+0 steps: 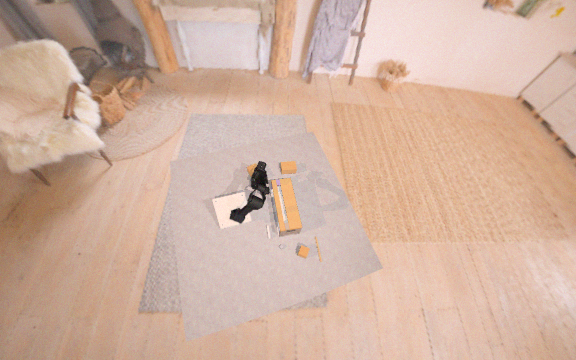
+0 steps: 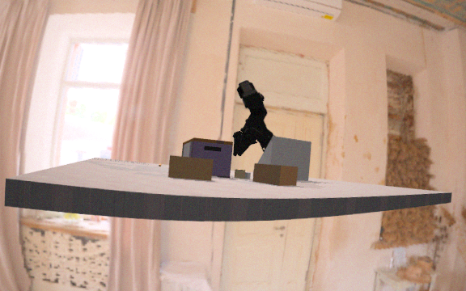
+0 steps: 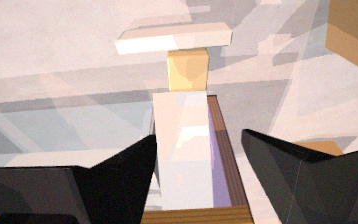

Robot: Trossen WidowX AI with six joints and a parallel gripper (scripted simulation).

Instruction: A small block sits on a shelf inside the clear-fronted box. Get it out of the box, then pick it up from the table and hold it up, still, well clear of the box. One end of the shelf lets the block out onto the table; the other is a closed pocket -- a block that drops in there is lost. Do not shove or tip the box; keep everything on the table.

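My gripper tip is now 20 mm past the yellow block and 70 mm above it. From my gripper tip the other things lie so: thin orange stick: 180 mm ahead, 530 mm to the right, 80 mm below.
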